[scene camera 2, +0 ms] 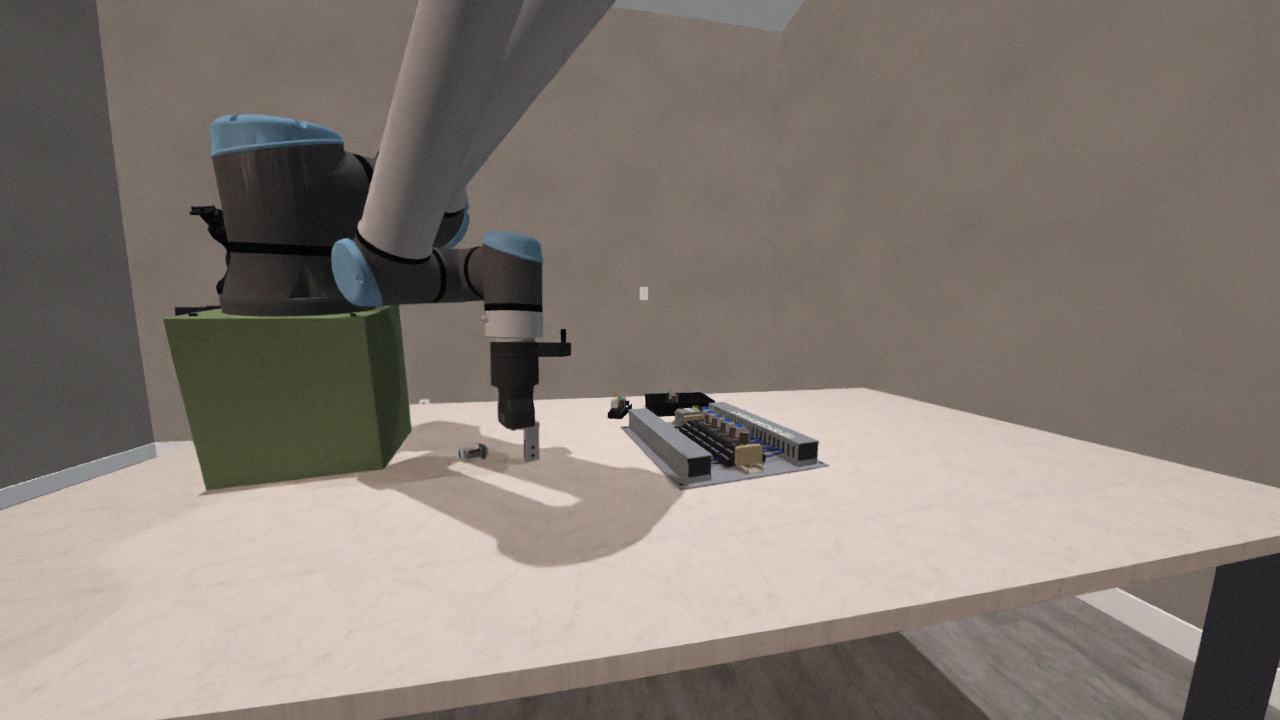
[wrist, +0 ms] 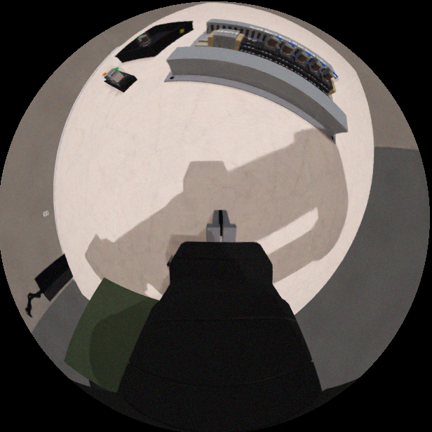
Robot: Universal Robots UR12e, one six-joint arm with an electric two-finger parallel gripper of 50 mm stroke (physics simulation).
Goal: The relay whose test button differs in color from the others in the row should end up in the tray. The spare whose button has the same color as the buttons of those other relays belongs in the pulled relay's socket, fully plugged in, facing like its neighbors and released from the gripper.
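Frame: origin at the arm's base, x ahead, y left, z up, level; centimetres.
Seen in the pictures: gripper, fingertip midpoint: [scene camera 2: 531, 459]; arm's base, link origin: [scene camera 2: 306, 308].
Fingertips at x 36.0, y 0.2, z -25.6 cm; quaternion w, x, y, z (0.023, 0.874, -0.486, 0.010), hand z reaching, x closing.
Observation:
Offsets run from my fingertips to a thing's top centre. "spot": to the spot under its first point.
My gripper [scene camera 2: 531, 456] [wrist: 219, 217] is shut and empty, fingers pointing down, low over the table. A small loose relay {dx -10.4, dy +1.1, dz +1.8 cm} [scene camera 2: 472, 452] with a blue end lies on its side on the table, just left of the fingers in the scene view; the wrist view shows at most a dark edge beside the gripper body. The relays in the row {spot: dx +33.9, dy -0.5, dz +5.3 cm} [scene camera 2: 730, 429] [wrist: 302, 57] show blue buttons. Black socket faces without a relay show between them and the beige block. A relay with a green spot {dx +28.0, dy +37.2, dz +4.4 cm} [scene camera 2: 673, 395] [wrist: 144, 41] is in the black tray {spot: dx +23.3, dy +28.5, dz +1.8 cm} [scene camera 2: 657, 408] [wrist: 162, 42].
A black holder {dx +13.3, dy +28.7, dz +4.5 cm} [scene camera 2: 615, 414] [wrist: 129, 83] beside the tray carries parts with green and orange spots. Grey wiring ducts {dx +22.8, dy +5.1, dz +4.0 cm} [scene camera 2: 662, 438] [wrist: 250, 75] flank the row on the panel; the nearer one lies between gripper and row. The green robot pedestal [scene camera 2: 286, 402] [wrist: 95, 320] stands at the left.

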